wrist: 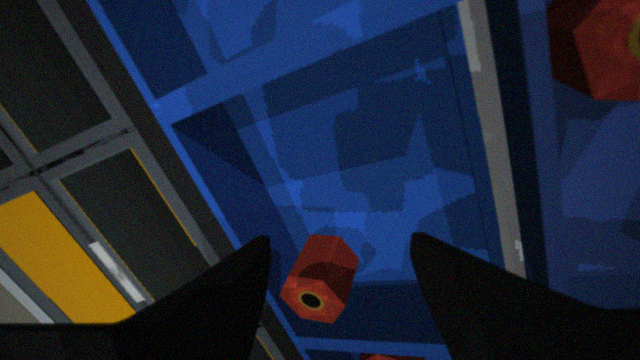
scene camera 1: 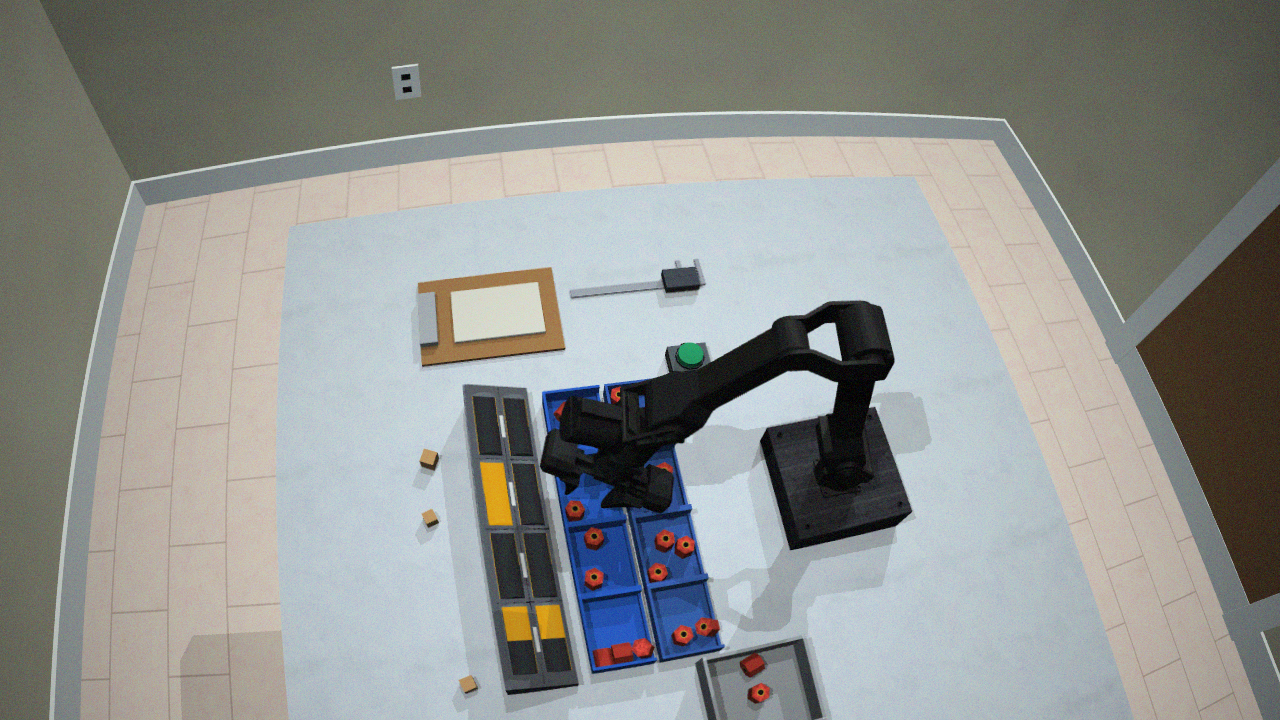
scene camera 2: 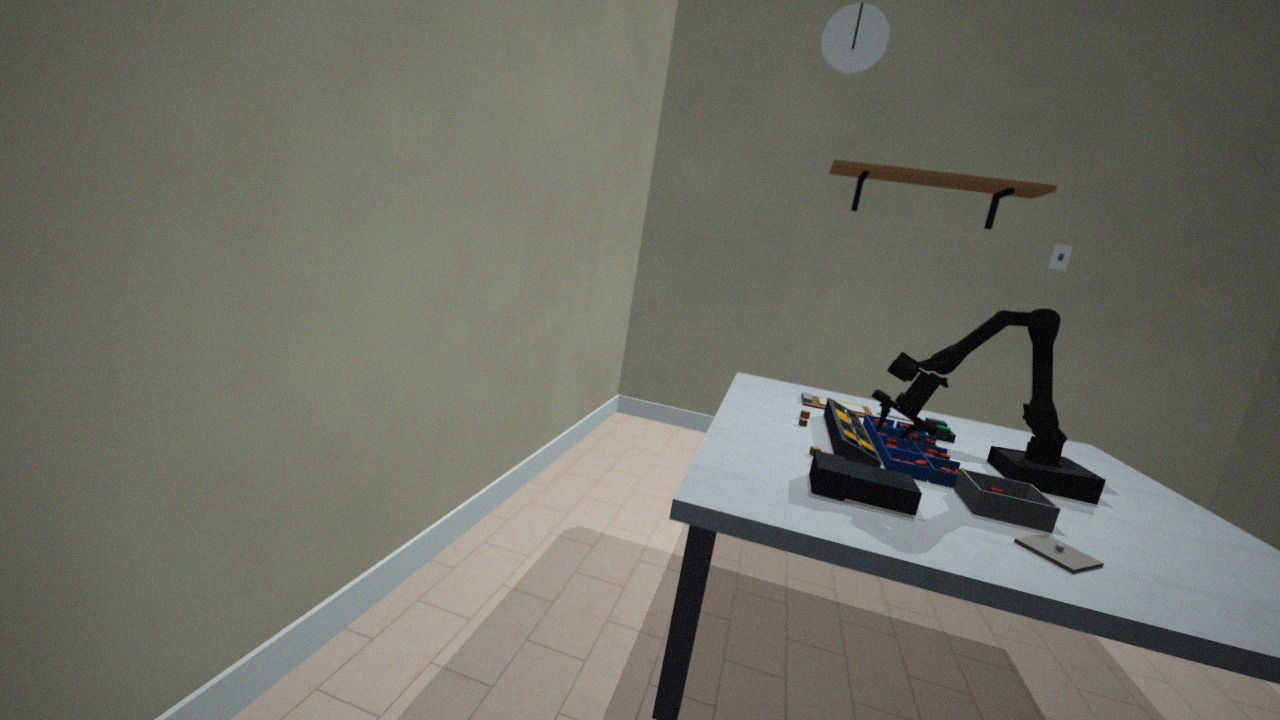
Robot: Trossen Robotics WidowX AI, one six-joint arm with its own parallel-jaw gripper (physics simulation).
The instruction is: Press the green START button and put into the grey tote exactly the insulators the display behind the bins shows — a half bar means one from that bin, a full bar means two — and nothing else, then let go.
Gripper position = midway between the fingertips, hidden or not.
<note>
I see my gripper (scene camera 1: 584, 498), a display panel (scene camera 1: 519, 684), a grey tote (scene camera 1: 789, 672) and a grey caliper (scene camera 1: 679, 279).
My gripper also shows in the wrist view (wrist: 340, 245) and in scene camera 2 (scene camera 2: 885, 436). The display panel also shows in the wrist view (wrist: 136, 124).
</note>
